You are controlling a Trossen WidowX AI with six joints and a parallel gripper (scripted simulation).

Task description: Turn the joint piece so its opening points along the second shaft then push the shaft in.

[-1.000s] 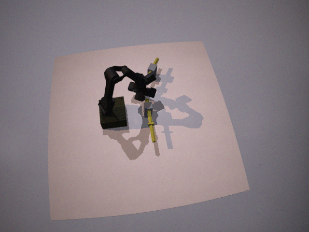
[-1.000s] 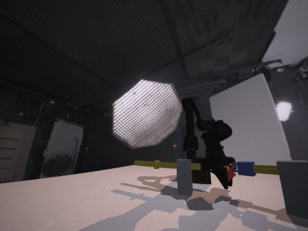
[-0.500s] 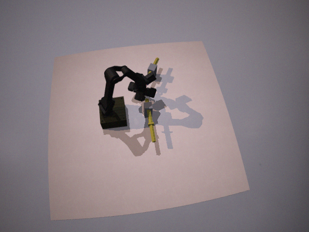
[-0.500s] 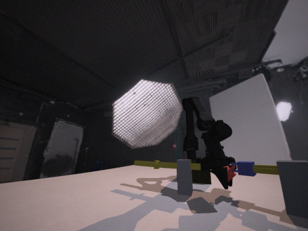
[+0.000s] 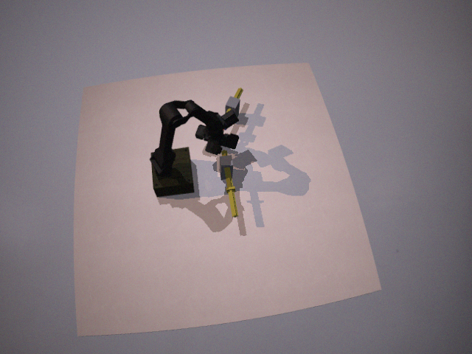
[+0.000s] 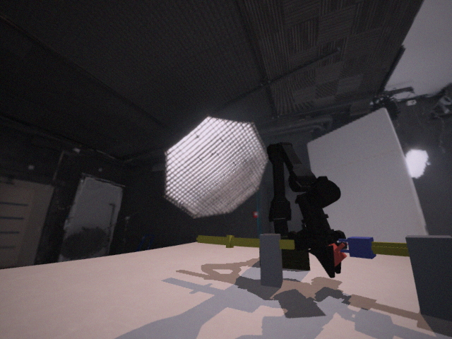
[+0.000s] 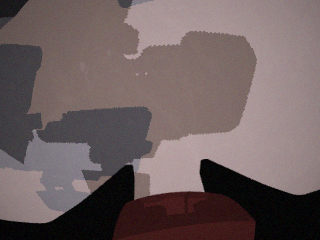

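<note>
The red joint piece is 50 mm above my gripper tip.
</note>
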